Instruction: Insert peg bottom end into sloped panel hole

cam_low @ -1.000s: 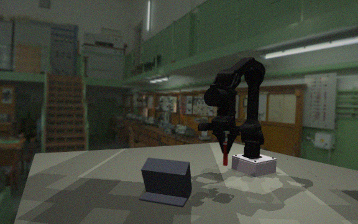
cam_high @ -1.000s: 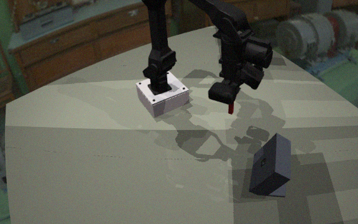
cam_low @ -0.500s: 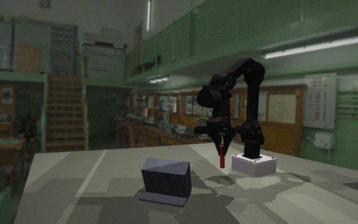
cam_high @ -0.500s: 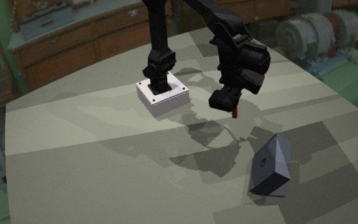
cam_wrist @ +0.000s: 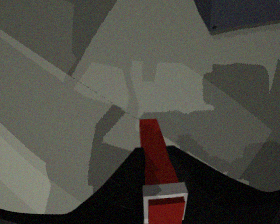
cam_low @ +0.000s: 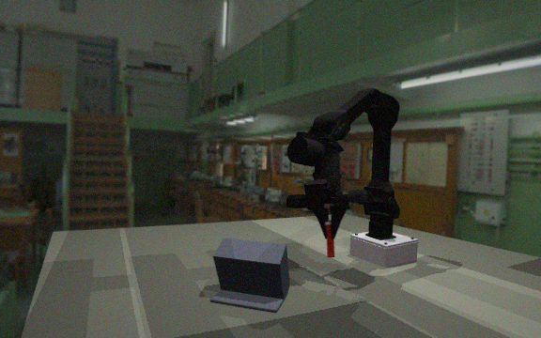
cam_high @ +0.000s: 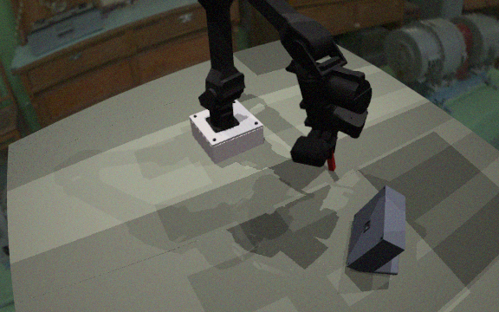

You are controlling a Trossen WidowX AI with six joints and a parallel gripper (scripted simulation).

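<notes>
The sloped dark grey-blue panel is 18 cm ahead of my gripper tip, 5 cm below it and 1 cm to the right of it. From my gripper tip the other things lie so: thin base plate 20 cm ahead, 10 cm below, 1 cm to the left; then red square peg 2 cm above.
</notes>
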